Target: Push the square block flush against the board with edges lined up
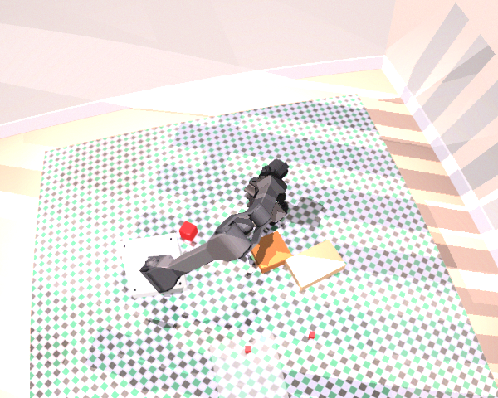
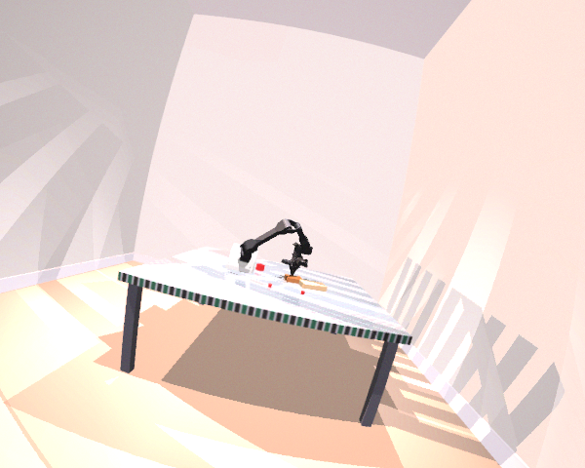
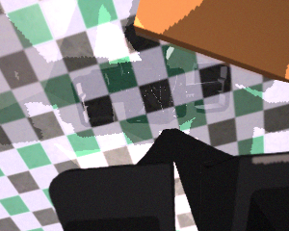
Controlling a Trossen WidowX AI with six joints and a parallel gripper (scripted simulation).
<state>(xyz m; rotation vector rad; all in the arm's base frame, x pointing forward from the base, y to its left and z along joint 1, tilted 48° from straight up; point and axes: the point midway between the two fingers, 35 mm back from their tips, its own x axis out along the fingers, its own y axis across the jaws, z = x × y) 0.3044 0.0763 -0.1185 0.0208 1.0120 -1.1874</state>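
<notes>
Now: gripper tip 2 cm short of the orange square block and 10 cm to the left of it. Round my gripper tip: red cube: 22 cm behind, 1 cm above; pale tan board: 14 cm ahead, 17 cm to the right.
</notes>
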